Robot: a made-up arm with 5 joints.
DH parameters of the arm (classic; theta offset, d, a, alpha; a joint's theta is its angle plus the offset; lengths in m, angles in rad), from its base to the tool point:
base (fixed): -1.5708 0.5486 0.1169 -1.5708
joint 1: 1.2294 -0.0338 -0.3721 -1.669
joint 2: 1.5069 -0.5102 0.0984 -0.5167
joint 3: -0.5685 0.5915 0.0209 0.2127
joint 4: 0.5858 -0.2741 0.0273 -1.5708
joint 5: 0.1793 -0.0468 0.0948 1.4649
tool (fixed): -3.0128 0.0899 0 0
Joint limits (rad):
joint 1: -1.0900..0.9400
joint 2: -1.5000..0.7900
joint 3: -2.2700..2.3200
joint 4: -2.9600..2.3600
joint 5: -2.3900..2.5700
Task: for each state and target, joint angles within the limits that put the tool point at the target. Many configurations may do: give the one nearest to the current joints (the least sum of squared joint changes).
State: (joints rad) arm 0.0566 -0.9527 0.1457 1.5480 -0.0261
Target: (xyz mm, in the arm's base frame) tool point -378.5 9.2 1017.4
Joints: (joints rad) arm -0.4136 -0.9693 0.1695 1.6346 -0.2820
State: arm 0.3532 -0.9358 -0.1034 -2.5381 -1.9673
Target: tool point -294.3 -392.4 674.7
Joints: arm 0.5122 -1.4037 -0.2276 -2.6071 -2.3035
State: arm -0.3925 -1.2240 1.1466 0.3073 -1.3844
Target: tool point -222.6 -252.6 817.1
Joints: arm 0.2302 -1.4614 1.1526 0.3305 -1.6045
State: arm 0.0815 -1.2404 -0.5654 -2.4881 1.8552
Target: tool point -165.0 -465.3 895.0
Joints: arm 0.2359 -1.1773 -0.5445 -2.5230 1.8483
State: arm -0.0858 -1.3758 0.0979 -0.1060 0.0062
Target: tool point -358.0 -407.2 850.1
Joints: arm 0.2181 -0.9861 0.5814 -0.0384 0.7259
